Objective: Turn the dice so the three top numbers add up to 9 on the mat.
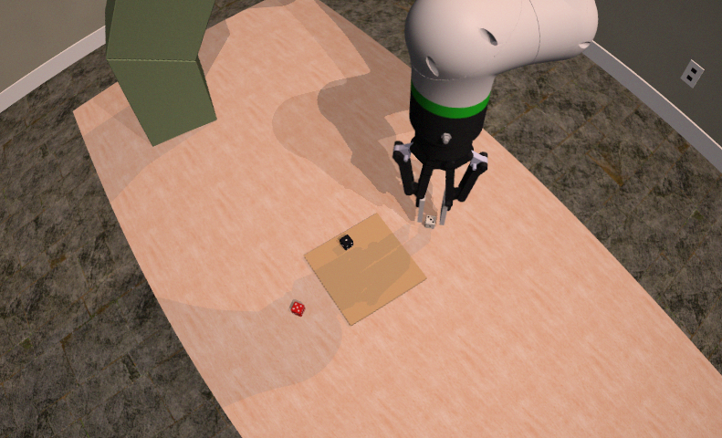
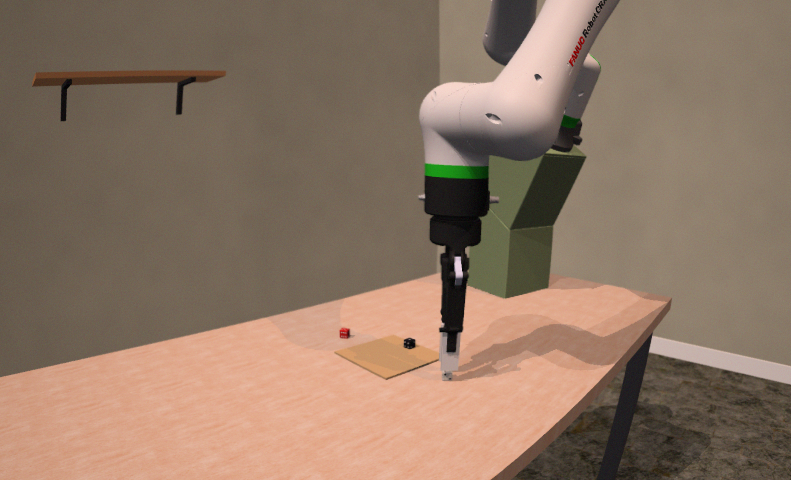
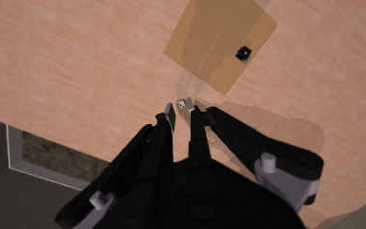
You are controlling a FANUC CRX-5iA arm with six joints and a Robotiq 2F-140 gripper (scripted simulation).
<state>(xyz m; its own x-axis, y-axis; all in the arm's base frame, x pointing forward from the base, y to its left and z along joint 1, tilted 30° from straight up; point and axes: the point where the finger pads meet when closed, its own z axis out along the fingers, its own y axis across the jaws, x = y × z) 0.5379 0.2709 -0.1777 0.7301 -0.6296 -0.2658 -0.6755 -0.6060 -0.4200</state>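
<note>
My gripper is now 5 cm above the white die. The rest, counted from my hand: tan square mat: 13 cm to the right, 6 cm below; then black die: 13 cm to the right, 5 cm below, 4 cm behind; then red die: 26 cm to the right, 5 cm below, 1 cm ahead.
</note>
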